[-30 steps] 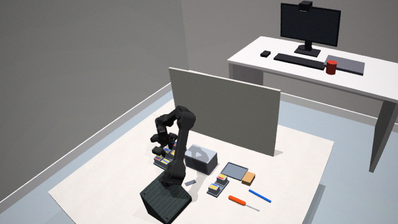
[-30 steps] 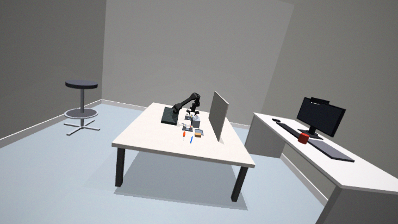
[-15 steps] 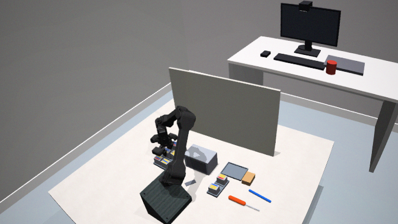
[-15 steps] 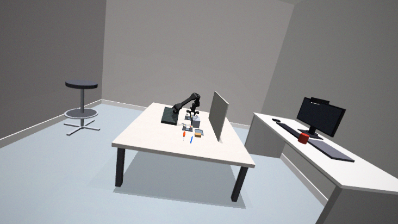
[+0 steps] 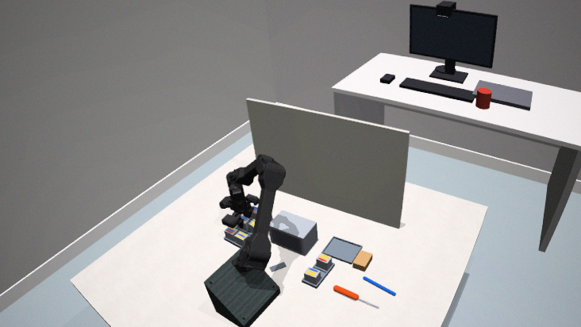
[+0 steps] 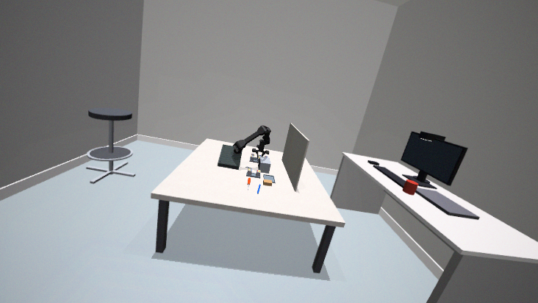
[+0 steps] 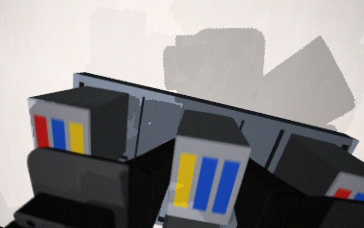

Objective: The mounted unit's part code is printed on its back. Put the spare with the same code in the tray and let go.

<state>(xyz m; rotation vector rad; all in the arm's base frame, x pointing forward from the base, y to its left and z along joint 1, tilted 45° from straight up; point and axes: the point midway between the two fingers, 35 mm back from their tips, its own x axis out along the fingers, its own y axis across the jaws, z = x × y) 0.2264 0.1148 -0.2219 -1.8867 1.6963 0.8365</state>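
The tray lies 41 cm to the right of my gripper tip, 12 cm ahead of it and 1 cm below it. Also, from my gripper tip: white panel 31 cm ahead, 21 cm above, 19 cm to the right; grey mounted unit 21 cm to the right, 6 cm ahead, 3 cm above; grey spare block 2 cm above.
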